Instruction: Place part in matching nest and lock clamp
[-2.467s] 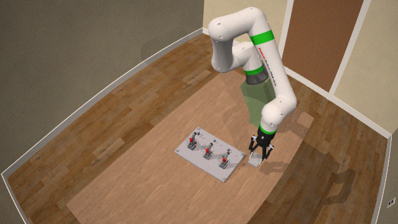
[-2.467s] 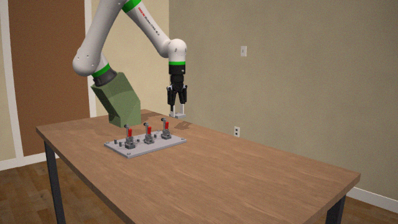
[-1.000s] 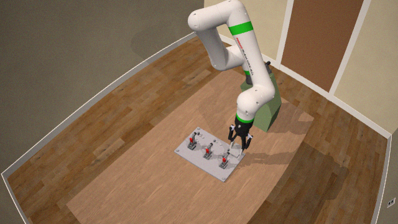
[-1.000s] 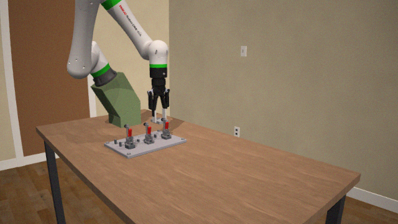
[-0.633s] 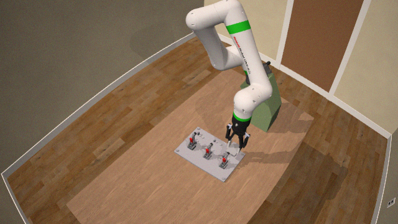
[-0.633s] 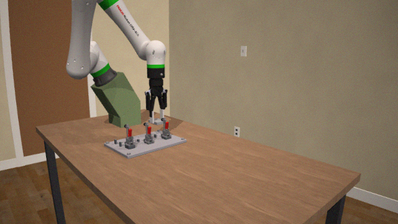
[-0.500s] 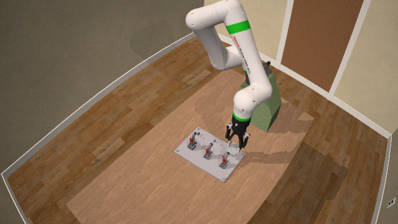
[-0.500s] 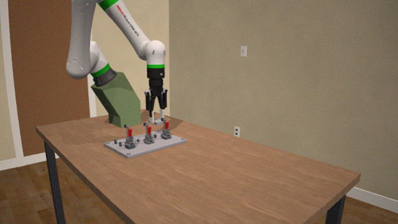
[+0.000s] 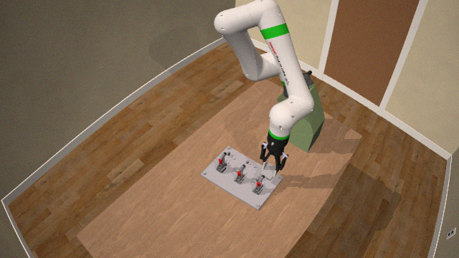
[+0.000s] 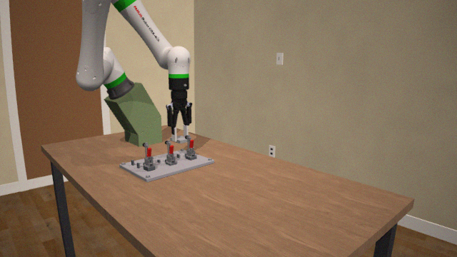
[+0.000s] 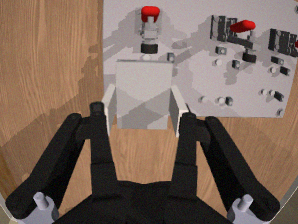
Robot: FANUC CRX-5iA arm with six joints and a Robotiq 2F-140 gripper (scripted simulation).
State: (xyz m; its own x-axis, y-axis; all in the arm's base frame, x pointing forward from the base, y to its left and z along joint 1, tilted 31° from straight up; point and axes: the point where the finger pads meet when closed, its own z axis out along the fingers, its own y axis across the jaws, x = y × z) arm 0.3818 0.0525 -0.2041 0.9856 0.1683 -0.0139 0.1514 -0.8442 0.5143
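Right now my hand is 30 mm above the light grey part. The rest, counted from my hand: grey fixture plate (110 mm below, 100 mm to the right, 70 mm ahead); then toggle clamp (80 mm ahead, 60 mm below, 10 mm to the left).
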